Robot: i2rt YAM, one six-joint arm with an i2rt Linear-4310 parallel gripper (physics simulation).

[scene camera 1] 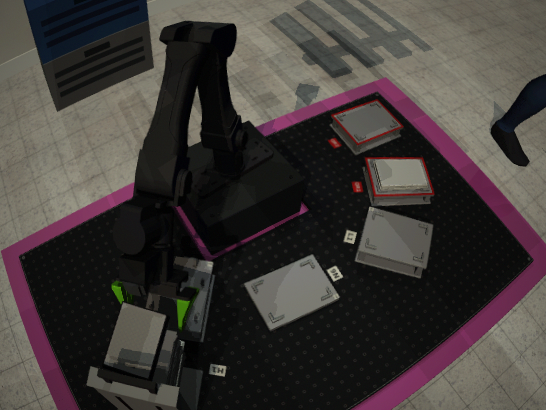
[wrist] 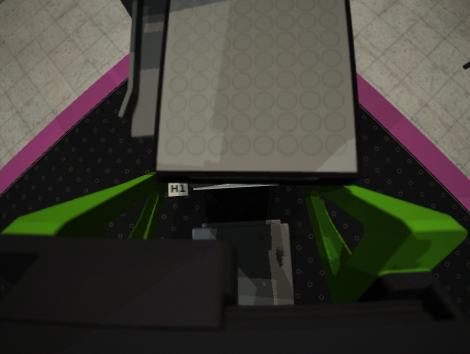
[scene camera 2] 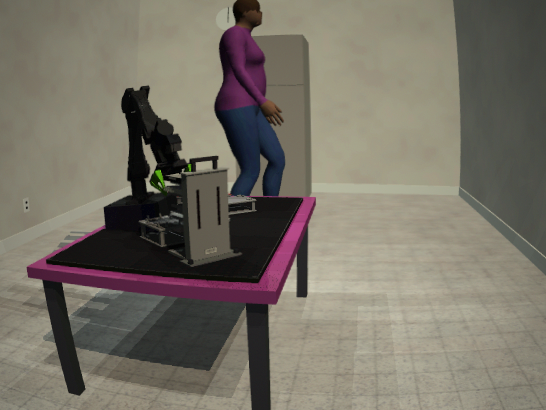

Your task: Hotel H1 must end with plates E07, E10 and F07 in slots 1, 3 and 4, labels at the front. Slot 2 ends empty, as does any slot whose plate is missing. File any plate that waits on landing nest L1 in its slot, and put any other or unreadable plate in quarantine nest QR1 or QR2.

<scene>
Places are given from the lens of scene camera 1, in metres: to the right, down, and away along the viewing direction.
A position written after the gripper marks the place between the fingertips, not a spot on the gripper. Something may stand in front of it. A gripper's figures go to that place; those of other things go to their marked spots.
gripper [scene camera 1: 155, 325]: -0.20, 0.21, 0.83
flat grey nest [scene camera 1: 289, 293]: 0.03, 0.18, 1.06
</scene>
